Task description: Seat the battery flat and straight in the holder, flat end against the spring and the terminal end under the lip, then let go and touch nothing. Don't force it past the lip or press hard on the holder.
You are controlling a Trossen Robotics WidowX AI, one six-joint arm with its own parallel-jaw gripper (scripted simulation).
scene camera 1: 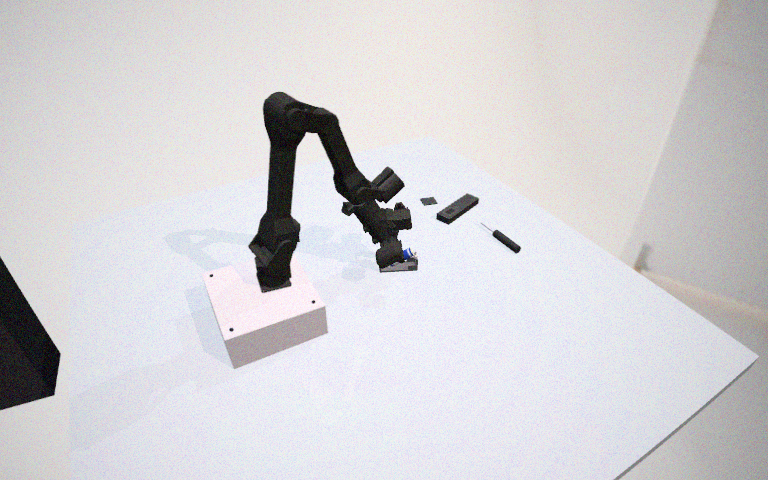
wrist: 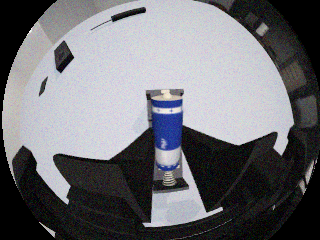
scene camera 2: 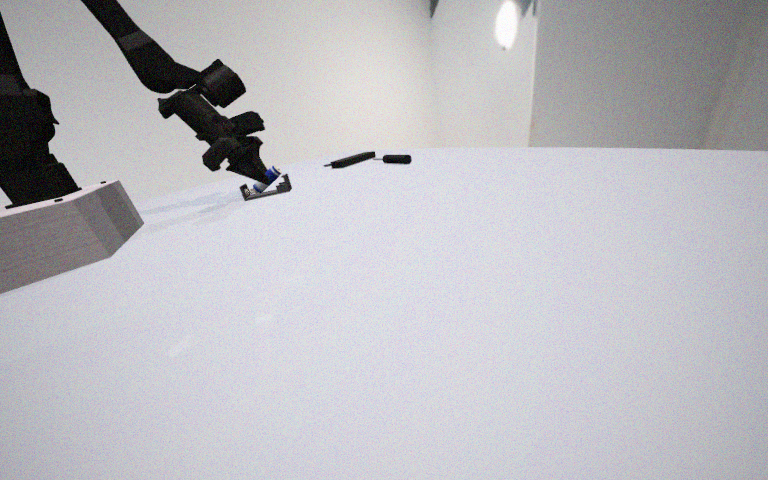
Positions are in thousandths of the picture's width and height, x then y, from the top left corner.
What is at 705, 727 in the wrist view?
My gripper.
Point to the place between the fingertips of my gripper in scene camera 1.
At 524, 541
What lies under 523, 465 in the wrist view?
A battery.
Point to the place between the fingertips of my gripper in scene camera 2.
352, 380
